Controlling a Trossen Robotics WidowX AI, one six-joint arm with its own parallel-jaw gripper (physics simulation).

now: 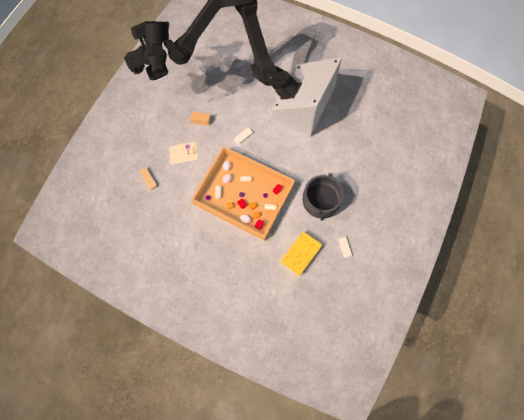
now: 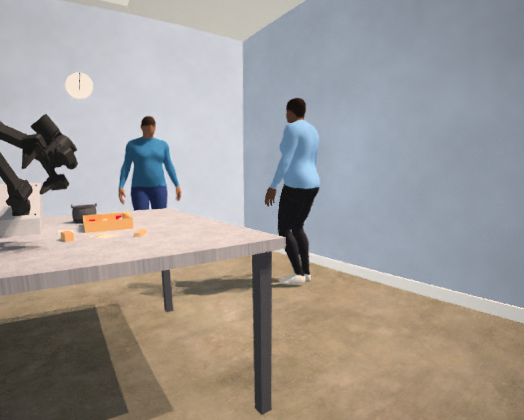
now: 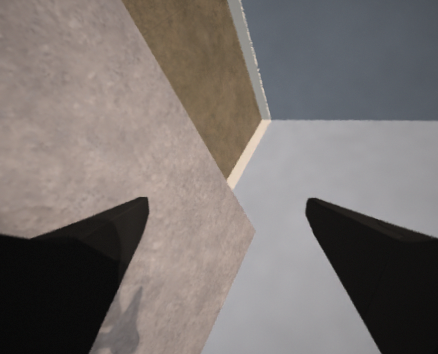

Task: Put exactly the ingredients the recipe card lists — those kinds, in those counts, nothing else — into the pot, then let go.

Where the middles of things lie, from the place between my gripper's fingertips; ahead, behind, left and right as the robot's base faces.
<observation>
The wooden tray [image 1: 264,180] lies 240 mm ahead of my hand, 480 mm to the left of it and 190 mm below it. Round my hand: dark pot [image 1: 322,197]: 160 mm ahead, 700 mm to the left, 160 mm below.
</observation>
